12 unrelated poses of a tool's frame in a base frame.
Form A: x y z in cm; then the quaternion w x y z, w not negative.
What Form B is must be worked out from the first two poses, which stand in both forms.
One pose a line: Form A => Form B
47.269 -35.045 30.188 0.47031 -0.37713 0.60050 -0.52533 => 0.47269 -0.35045 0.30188 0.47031 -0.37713 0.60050 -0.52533
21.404 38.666 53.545 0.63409 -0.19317 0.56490 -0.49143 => 0.21404 0.38666 0.53545 0.63409 -0.19317 0.56490 -0.49143
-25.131 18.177 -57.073 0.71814 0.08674 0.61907 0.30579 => -0.25131 0.18177 -0.57073 0.71814 0.08674 0.61907 0.30579
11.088 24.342 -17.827 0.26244 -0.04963 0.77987 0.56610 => 0.11088 0.24342 -0.17827 0.26244 -0.04963 0.77987 0.56610
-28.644 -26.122 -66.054 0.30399 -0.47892 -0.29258 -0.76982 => -0.28644 -0.26122 -0.66054 0.30399 -0.47892 -0.29258 -0.76982
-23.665 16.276 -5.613 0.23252 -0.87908 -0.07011 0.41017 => -0.23665 0.16276 -0.05613 0.23252 -0.87908 -0.07011 0.41017
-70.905 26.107 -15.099 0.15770 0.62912 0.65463 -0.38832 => -0.70905 0.26107 -0.15099 0.15770 0.62912 0.65463 -0.38832
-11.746 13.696 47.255 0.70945 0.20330 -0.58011 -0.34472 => -0.11746 0.13696 0.47255 0.70945 0.20330 -0.58011 -0.34472
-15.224 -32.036 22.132 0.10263 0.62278 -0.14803 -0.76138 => -0.15224 -0.32036 0.22132 0.10263 0.62278 -0.14803 -0.76138
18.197 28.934 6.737 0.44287 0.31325 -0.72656 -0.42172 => 0.18197 0.28934 0.06737 0.44287 0.31325 -0.72656 -0.42172
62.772 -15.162 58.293 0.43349 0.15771 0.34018 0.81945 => 0.62772 -0.15162 0.58293 0.43349 0.15771 0.34018 0.81945
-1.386 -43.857 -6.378 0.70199 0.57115 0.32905 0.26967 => -0.01386 -0.43857 -0.06378 0.70199 0.57115 0.32905 0.26967
